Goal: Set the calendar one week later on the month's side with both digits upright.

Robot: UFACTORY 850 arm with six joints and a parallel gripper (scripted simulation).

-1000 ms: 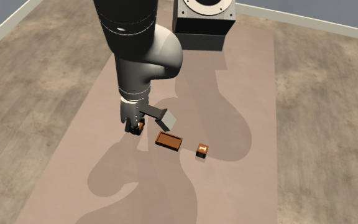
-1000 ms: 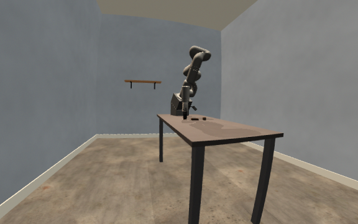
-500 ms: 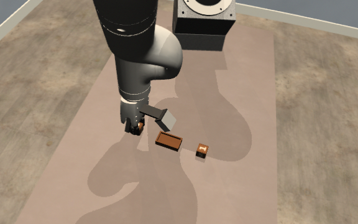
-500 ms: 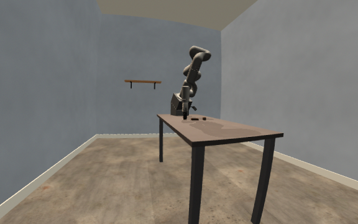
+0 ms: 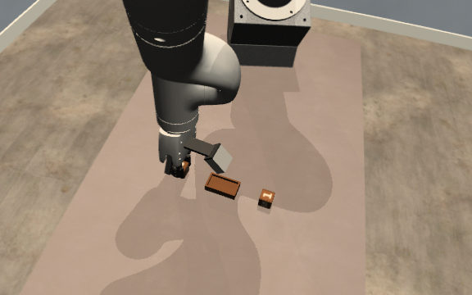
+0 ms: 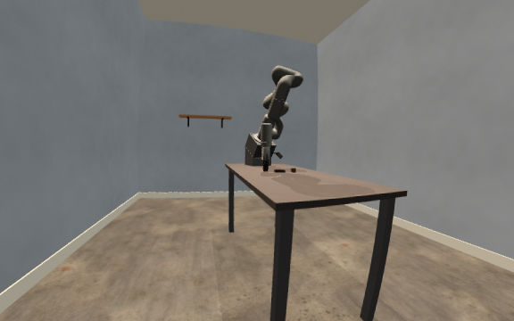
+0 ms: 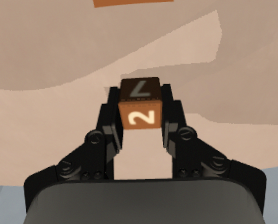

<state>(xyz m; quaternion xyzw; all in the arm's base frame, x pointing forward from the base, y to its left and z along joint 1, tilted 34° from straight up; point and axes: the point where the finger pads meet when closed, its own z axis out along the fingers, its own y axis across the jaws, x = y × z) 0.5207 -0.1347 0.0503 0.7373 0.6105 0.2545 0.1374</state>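
Now: hand 20 mm above the wooden cube. Round my hand: wooden tray (20 mm ahead, 110 mm to the left, 30 mm below).
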